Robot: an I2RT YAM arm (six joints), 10 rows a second.
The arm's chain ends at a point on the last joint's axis. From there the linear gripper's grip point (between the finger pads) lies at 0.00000 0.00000 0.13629 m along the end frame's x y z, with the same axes.
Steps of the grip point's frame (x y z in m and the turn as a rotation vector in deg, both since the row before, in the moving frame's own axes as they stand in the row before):
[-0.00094 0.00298 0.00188 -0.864 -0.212 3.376]
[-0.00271 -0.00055 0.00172 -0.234 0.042 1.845]
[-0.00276 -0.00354 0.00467 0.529 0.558 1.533]
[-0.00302 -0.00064 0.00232 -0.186 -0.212 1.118]
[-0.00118 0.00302 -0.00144 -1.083 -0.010 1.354]
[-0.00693 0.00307 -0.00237 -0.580 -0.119 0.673]
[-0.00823 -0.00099 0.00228 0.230 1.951 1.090]
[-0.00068 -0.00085 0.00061 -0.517 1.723 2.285]
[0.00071 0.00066 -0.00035 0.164 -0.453 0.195]
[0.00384 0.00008 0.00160 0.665 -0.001 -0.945]
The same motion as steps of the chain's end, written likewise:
[-0.00038 0.00094 0.00190 -0.864 -0.212 3.376]
[-0.00280 -0.00111 0.00172 -0.234 0.042 1.845]
[-0.00410 -0.00230 0.00468 0.529 0.558 1.533]
[-0.00251 -0.00108 0.00232 -0.186 -0.212 1.118]
[-0.00113 0.00044 -0.00142 -1.083 -0.010 1.354]
[-0.00664 0.00169 -0.00236 -0.580 -0.119 0.673]
[-0.01287 -0.00049 0.00236 0.230 1.951 1.090]
[-0.00475 -0.00216 0.00068 -0.517 1.723 2.285]
[0.00179 0.00105 -0.00035 0.164 -0.453 0.195]
[0.00386 0.00166 0.00161 0.665 -0.001 -0.945]

